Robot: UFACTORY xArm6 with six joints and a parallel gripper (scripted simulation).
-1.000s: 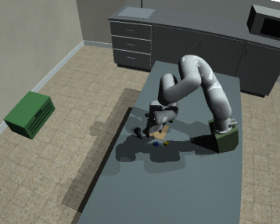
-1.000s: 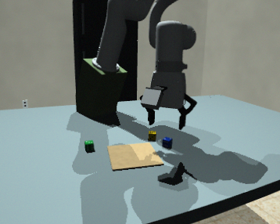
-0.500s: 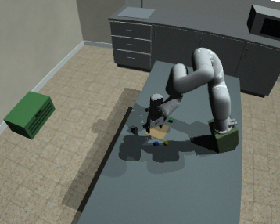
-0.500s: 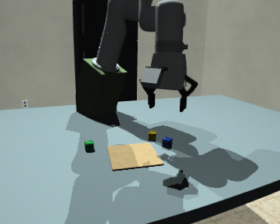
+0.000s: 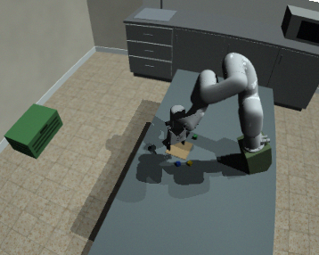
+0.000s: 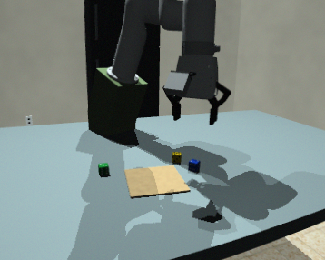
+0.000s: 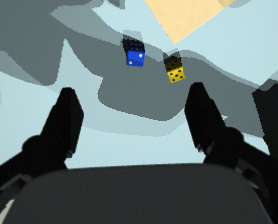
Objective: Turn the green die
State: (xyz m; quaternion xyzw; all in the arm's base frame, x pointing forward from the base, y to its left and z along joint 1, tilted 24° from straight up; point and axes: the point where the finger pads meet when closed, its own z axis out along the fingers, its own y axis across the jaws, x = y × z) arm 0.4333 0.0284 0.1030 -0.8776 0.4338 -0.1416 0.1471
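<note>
Now: hand 110 mm past the green die, 210 mm to the left of it and 140 mm above it. Also, from my hand: yellow die 100 mm behind, 10 mm to the left, 140 mm below; tan mat 10 mm behind, 100 mm to the right, 160 mm below; blue die 30 mm behind, 30 mm to the left, 140 mm below.
</note>
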